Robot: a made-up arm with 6 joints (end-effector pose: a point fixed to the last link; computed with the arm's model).
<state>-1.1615 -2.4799 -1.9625 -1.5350 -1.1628 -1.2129</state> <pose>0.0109 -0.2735 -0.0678 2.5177 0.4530 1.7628</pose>
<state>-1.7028 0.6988 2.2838 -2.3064 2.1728 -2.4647</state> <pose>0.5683 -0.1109 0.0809 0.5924 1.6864 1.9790</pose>
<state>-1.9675 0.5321 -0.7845 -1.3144 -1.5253 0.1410</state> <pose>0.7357 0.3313 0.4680 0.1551 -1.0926 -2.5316</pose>
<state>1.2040 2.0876 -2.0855 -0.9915 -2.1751 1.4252</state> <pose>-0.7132 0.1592 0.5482 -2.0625 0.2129 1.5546</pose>
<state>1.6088 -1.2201 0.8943 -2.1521 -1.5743 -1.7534</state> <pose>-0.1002 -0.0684 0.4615 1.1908 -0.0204 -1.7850</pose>
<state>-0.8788 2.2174 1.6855 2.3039 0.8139 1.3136</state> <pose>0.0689 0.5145 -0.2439 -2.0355 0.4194 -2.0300</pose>
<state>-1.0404 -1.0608 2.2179 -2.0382 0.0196 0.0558</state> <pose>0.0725 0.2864 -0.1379 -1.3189 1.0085 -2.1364</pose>
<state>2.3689 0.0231 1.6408 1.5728 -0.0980 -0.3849</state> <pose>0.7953 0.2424 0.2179 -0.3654 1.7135 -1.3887</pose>
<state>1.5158 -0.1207 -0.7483 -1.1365 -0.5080 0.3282</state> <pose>-0.1583 -0.6844 0.6096 -0.1061 1.0263 1.4367</pose>
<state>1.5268 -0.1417 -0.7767 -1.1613 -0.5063 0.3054</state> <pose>-0.1149 -0.6751 0.6128 -0.1175 1.0723 1.4968</pose>
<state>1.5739 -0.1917 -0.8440 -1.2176 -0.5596 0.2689</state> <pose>-0.0108 -0.6564 0.6134 -0.1115 1.1509 1.6251</pose>
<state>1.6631 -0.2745 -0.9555 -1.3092 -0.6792 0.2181</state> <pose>0.1500 -0.6011 0.6021 -0.0880 1.2781 1.8173</pose>
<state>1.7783 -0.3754 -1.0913 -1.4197 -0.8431 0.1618</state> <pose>0.3117 -0.4928 0.5723 -0.0601 1.4529 2.0169</pose>
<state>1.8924 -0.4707 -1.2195 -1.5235 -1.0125 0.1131</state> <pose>0.4195 -0.3626 0.5318 -0.0413 1.6430 2.1617</pose>
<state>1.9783 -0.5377 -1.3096 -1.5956 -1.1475 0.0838</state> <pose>0.4673 -0.2653 0.4990 -0.0315 1.7875 2.2288</pose>
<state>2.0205 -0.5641 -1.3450 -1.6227 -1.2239 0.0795</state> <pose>0.4820 -0.2297 0.4867 -0.0180 1.8379 2.2374</pose>
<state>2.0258 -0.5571 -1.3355 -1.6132 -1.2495 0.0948</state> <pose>0.4832 -0.2451 0.4926 0.0052 1.8049 2.2147</pose>
